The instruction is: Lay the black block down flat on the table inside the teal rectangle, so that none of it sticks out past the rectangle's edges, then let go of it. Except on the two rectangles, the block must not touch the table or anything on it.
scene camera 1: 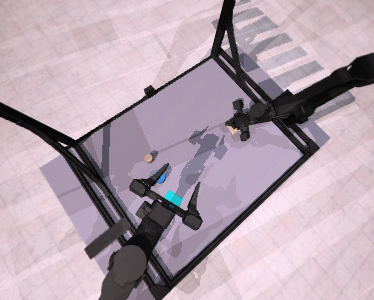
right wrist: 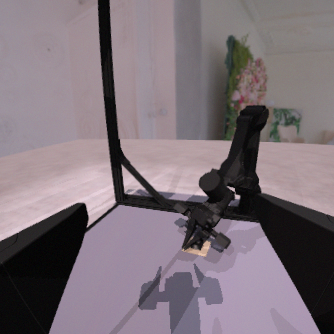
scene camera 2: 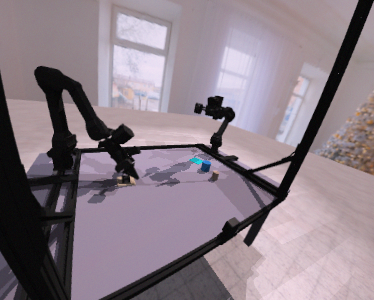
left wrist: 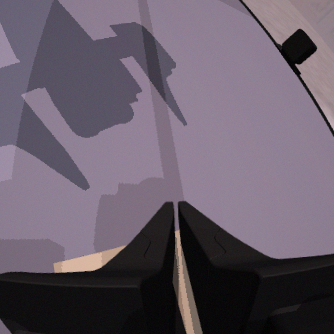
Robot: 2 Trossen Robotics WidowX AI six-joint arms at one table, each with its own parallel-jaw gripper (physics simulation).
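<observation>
The black block lies on the tan rectangle; in the left wrist view the fingers hide it. My left gripper is shut, tips almost touching, low over the tan rectangle beside the block. Tan shows through the thin gap between its fingers, and no block shows there. The teal rectangle lies flat, far from the block, near the right arm's base. My right gripper is open and empty, high above the table.
A blue cylinder stands close to the teal rectangle. A small tan cylinder stands beyond it. A black frame with uprights borders the table, with a small black box on one rail.
</observation>
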